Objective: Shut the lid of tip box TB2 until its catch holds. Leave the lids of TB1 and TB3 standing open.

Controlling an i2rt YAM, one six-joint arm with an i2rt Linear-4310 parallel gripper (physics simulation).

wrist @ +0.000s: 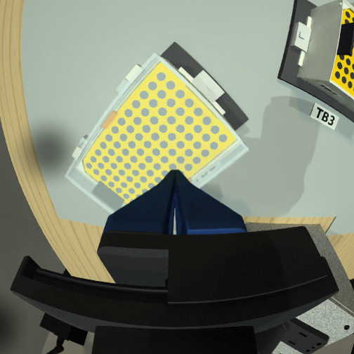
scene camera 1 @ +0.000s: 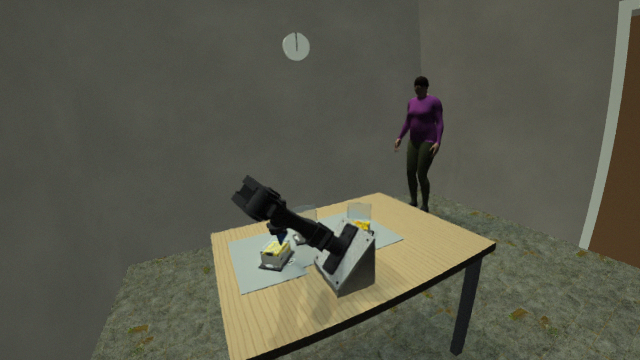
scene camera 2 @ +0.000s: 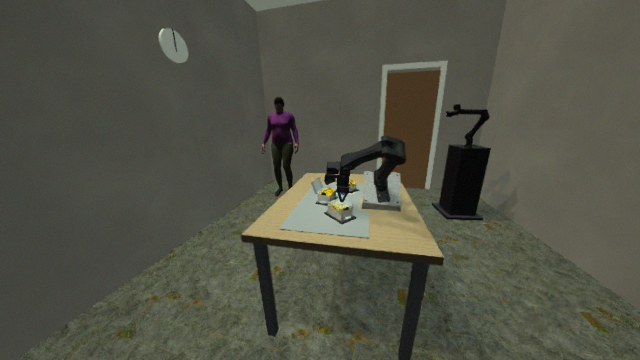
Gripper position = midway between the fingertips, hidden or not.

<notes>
In view: my gripper (wrist: 174,177) and a grey mat (scene camera 1: 245,253).
The grey mat also shows in the wrist view (wrist: 71,64) and in scene camera 2 (scene camera 2: 307,216).
</notes>
